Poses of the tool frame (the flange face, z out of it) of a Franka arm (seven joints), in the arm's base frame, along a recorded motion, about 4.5 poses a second.
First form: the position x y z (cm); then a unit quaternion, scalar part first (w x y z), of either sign.
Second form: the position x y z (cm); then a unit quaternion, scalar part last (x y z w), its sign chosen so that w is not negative. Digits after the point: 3 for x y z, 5 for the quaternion.
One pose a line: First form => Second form
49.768, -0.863, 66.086, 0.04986, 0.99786, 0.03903, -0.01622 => 49.768, -0.863, 66.086, 0.99786, 0.03903, -0.01622, 0.04986
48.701, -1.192, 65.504, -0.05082, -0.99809, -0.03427, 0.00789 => 48.701, -1.192, 65.504, 0.99809, 0.03427, -0.00789, 0.05082
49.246, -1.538, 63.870, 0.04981, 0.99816, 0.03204, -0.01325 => 49.246, -1.538, 63.870, 0.99816, 0.03204, -0.01325, 0.04981
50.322, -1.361, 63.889, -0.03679, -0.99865, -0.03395, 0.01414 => 50.322, -1.361, 63.889, 0.99865, 0.03395, -0.01414, 0.03679
